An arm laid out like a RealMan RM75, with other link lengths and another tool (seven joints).
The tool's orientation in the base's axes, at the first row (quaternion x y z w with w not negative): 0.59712 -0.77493 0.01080 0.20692
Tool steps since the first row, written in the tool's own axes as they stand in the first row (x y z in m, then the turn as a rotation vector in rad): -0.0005 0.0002 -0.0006 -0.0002 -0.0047 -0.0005; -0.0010 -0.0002 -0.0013 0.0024 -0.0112 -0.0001; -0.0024 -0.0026 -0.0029 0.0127 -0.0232 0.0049; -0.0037 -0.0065 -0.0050 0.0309 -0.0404 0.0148; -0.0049 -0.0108 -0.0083 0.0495 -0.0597 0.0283; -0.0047 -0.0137 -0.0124 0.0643 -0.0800 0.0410; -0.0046 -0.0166 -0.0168 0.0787 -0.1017 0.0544; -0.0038 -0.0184 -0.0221 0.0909 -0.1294 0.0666; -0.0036 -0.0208 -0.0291 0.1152 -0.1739 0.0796; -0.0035 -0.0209 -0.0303 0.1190 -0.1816 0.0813; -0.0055 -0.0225 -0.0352 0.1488 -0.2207 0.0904; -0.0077 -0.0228 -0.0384 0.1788 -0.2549 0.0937; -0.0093 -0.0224 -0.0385 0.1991 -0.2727 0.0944
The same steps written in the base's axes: 0.0001 0.0007 0.0004 0.0046 -0.0010 -0.0007; 0.0008 0.0012 0.0008 0.0100 -0.0054 -0.0017; 0.0038 0.0022 0.0013 0.0175 -0.0196 -0.0056; 0.0083 0.0029 0.0018 0.0268 -0.0439 -0.0125; 0.0136 0.0036 0.0035 0.0368 -0.0702 -0.0231; 0.0175 0.0037 0.0066 0.0488 -0.0930 -0.0345; 0.0215 0.0039 0.0100 0.0620 -0.1160 -0.0469; 0.0247 0.0041 0.0147 0.0815 -0.1384 -0.0604; 0.0290 0.0050 0.0206 0.1140 -0.1770 -0.0744; 0.0295 0.0052 0.0217 0.1199 -0.1831 -0.0765; 0.0329 0.0079 0.0252 0.1475 -0.2242 -0.0838; 0.0346 0.0107 0.0273 0.1722 -0.2625 -0.0847; 0.0346 0.0123 0.0269 0.1845 -0.2864 -0.0827
